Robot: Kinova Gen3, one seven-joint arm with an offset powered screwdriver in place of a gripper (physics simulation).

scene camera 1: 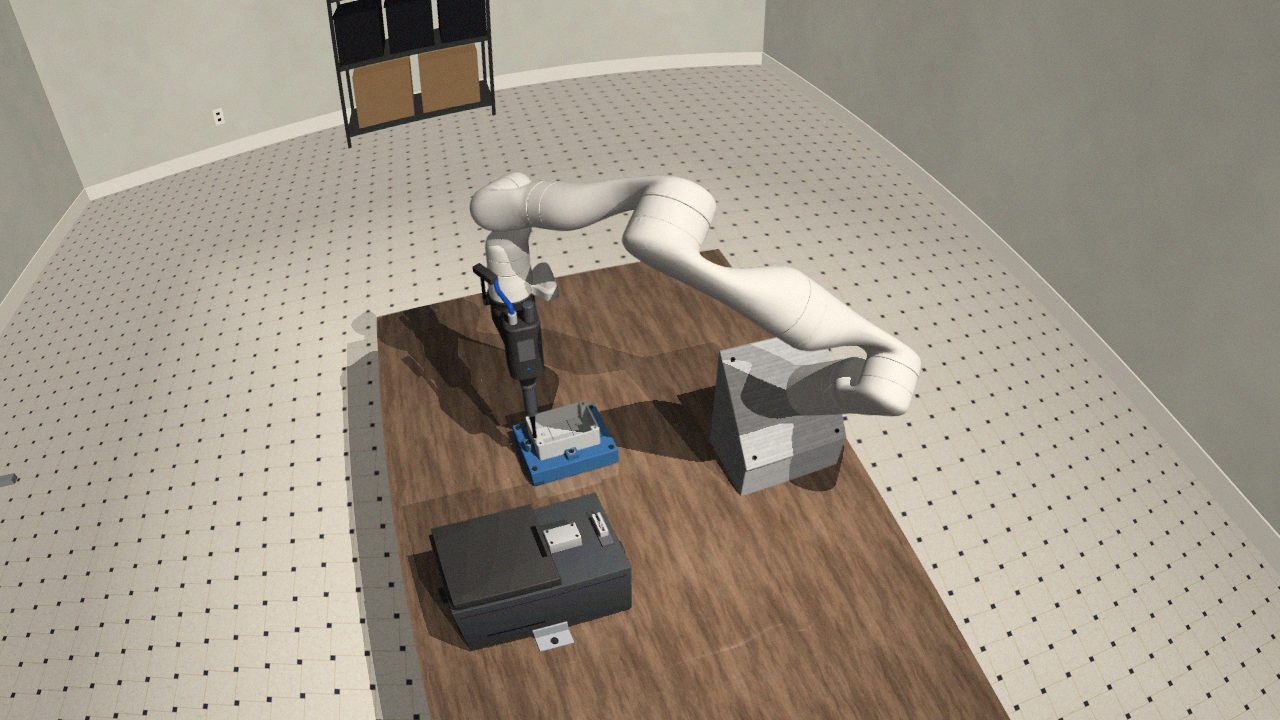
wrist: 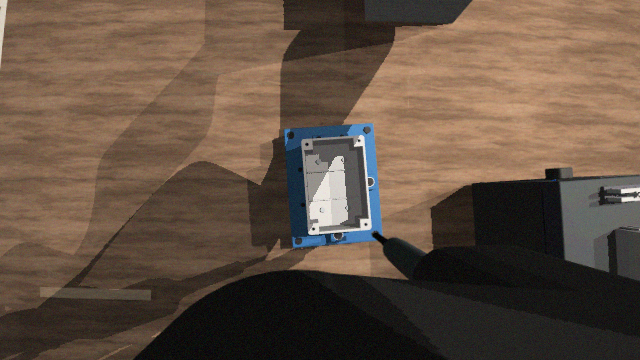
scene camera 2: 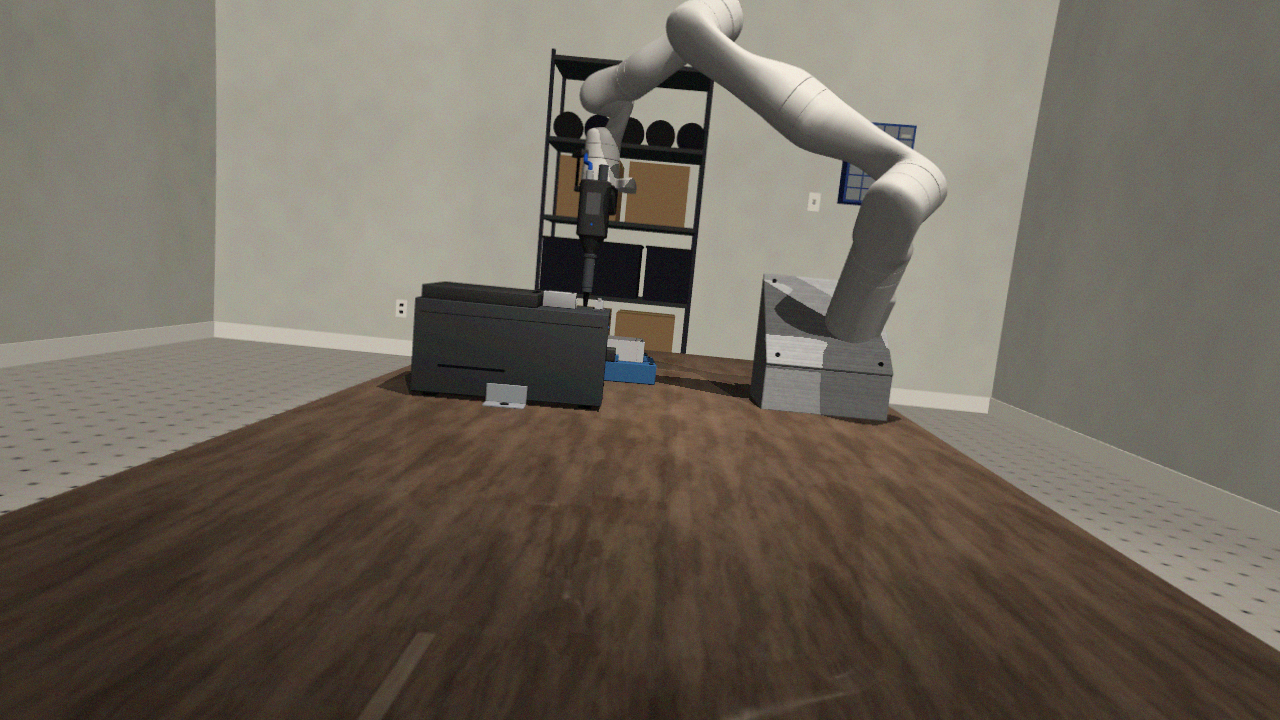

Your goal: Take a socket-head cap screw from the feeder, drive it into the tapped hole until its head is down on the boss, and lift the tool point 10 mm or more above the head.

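Note:
My screwdriver (scene camera 1: 534, 442) (scene camera 2: 586, 302) (wrist: 376, 235) points down, its thin dark tip at the near left corner of an open light-grey housing (scene camera 1: 569, 440) (scene camera 2: 627, 350) (wrist: 367, 192) in scene camera 1. In the wrist view the tip appears just outside the corner boss (wrist: 366, 224), over the blue fixture (scene camera 1: 577, 465) (scene camera 2: 631, 371) (wrist: 295, 185). The height gap is hard to judge. Whether a screw sits on the tip is too small to tell. The housing has small dark holes at its corners. The dark screw feeder (scene camera 1: 546, 606) (scene camera 2: 510, 349) (wrist: 515, 215) stands apart, with a light pick-up block (scene camera 1: 599, 524) on top.
A grey wedge-shaped base block (scene camera 1: 747, 429) (scene camera 2: 823, 391) (wrist: 415, 10) carries the arm at the right of the scene views. A small metal bracket (scene camera 1: 553, 637) (scene camera 2: 506, 394) lies by the feeder's front. A shelf rack (scene camera 1: 491, 62) (scene camera 2: 702, 205) stands beyond the wooden table (scene camera 1: 760, 582) (scene camera 2: 671, 537) (wrist: 500, 100).

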